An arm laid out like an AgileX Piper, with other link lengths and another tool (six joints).
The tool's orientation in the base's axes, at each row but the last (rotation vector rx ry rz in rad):
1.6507 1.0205 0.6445
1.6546 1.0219 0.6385
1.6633 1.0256 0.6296
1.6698 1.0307 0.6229
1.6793 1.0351 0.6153
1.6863 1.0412 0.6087
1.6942 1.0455 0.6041
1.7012 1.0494 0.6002
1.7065 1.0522 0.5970
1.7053 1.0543 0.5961
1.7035 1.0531 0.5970
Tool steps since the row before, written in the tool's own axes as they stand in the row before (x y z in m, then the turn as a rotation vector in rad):
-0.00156 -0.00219 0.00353 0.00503 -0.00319 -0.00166
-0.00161 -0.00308 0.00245 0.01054 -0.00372 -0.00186
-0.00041 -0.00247 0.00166 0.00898 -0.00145 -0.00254
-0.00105 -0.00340 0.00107 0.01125 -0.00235 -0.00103
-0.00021 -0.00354 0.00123 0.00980 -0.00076 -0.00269
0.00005 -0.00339 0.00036 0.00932 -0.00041 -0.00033
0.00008 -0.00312 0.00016 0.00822 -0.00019 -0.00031
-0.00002 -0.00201 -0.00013 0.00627 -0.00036 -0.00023
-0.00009 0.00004 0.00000 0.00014 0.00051 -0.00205
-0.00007 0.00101 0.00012 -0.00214 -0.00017 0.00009
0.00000 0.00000 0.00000 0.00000 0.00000 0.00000
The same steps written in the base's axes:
0.00144 -0.00287 -0.00306 0.00015 0.00547 -0.00287
0.00023 -0.00231 -0.00357 0.00255 0.01039 -0.00373
0.00034 -0.00093 -0.00284 0.00195 0.00916 -0.00125
-0.00078 -0.00109 -0.00346 0.00400 0.01046 -0.00278
-0.00032 -0.00042 -0.00372 0.00249 0.00986 -0.00060
-0.00087 0.00023 -0.00329 0.00424 0.00825 -0.00107
-0.00094 0.00034 -0.00296 0.00379 0.00726 -0.00078
-0.00084 0.00028 -0.00181 0.00282 0.00556 -0.00079
-0.00003 -0.00008 0.00004 -0.00135 0.00107 0.00123
0.00043 -0.00024 0.00089 -0.00106 -0.00187 0.00000
0.00000 0.00000 0.00000 0.00000 0.00000 0.00000

